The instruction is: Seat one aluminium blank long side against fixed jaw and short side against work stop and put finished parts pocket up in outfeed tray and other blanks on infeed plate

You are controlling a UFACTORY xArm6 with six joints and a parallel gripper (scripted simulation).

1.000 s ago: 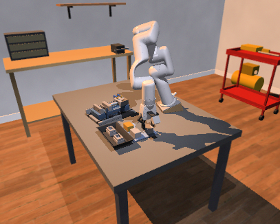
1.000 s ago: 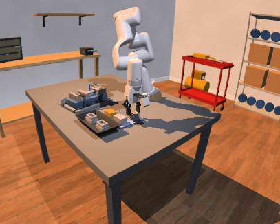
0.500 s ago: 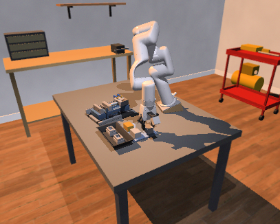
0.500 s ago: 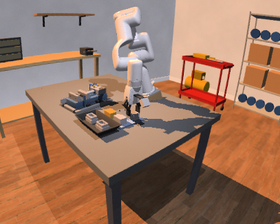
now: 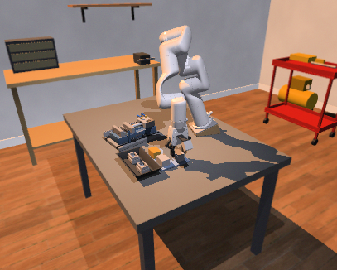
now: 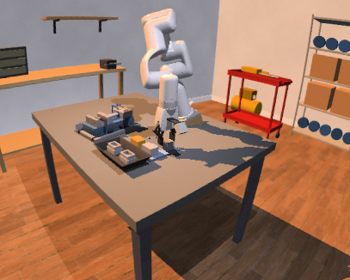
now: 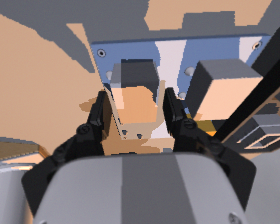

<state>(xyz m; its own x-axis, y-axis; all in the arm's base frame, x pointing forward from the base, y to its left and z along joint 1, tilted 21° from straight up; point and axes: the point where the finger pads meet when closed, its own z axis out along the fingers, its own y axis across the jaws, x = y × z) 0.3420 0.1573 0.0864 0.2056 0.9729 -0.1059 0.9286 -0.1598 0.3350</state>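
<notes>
Right now the aluminium blank is 2 cm below my hand. From my hand the other things lie so: brass blank 11 cm to the right, 7 cm ahead, 2 cm below; infeed plate 5 cm to the right, 4 cm below, 3 cm ahead; work stop rod 32 cm to the right, 9 cm ahead, 4 cm above.
</notes>
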